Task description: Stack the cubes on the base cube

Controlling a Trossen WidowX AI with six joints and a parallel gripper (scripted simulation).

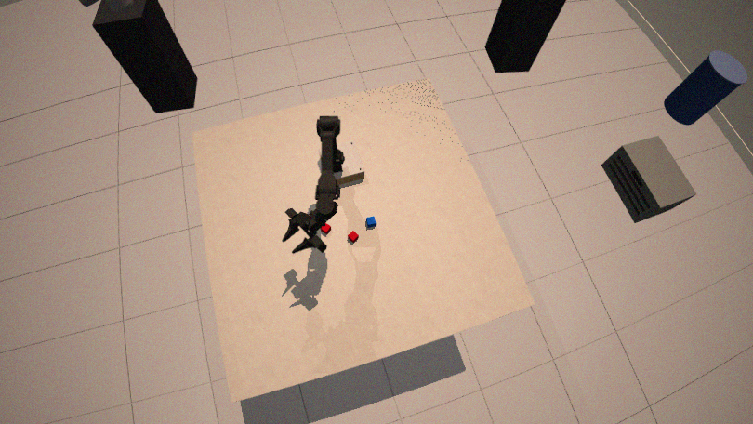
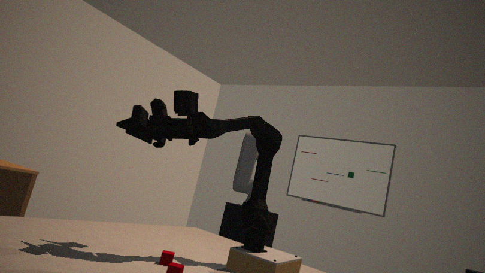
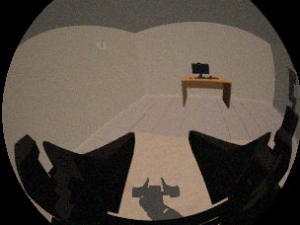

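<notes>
Now: gripper tip 320 mm to the right of the blue cube, 320 mm above it and 180 mm past it. From my gripper tip the other things lie so: red cube 330 mm below, 180 mm behind, 120 mm to the left.
</notes>
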